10 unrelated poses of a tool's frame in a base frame.
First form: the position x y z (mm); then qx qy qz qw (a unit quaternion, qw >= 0).
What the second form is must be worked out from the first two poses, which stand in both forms.
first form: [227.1 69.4 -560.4 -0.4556 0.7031 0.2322 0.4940]
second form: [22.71 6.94 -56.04 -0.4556 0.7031 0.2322 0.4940]
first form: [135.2 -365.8 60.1 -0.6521 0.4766 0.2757 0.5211]
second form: [13.52 -36.58 6.01 -0.6521 0.4766 0.2757 0.5211]
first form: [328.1 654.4 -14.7 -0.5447 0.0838 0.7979 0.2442]
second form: [32.81 65.44 -1.47 -0.5447 0.0838 0.7979 0.2442]
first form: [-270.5 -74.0 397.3 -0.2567 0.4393 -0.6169 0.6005]
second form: [-27.05 -7.40 39.73 -0.2567 0.4393 -0.6169 0.6005]
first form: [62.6 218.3 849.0 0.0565 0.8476 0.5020 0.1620]
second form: [6.26 21.83 84.90 0.0565 0.8476 0.5020 0.1620]
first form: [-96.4 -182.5 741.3 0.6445 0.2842 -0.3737 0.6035]
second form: [-9.64 -18.25 74.13 0.6445 0.2842 -0.3737 0.6035]
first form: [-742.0 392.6 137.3 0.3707 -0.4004 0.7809 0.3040]
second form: [-74.20 39.26 13.73 0.3707 -0.4004 0.7809 0.3040]
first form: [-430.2 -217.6 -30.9 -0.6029 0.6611 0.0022 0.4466]
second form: [-43.02 -21.76 -3.09 -0.6029 0.6611 0.0022 0.4466]
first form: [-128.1 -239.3 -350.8 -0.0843 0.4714 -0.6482 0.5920]
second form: [-12.81 -23.93 -35.08 -0.0843 0.4714 -0.6482 0.5920]
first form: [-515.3 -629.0 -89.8 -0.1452 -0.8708 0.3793 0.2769]
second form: [-51.53 -62.90 -8.98 -0.1452 -0.8708 0.3793 0.2769]
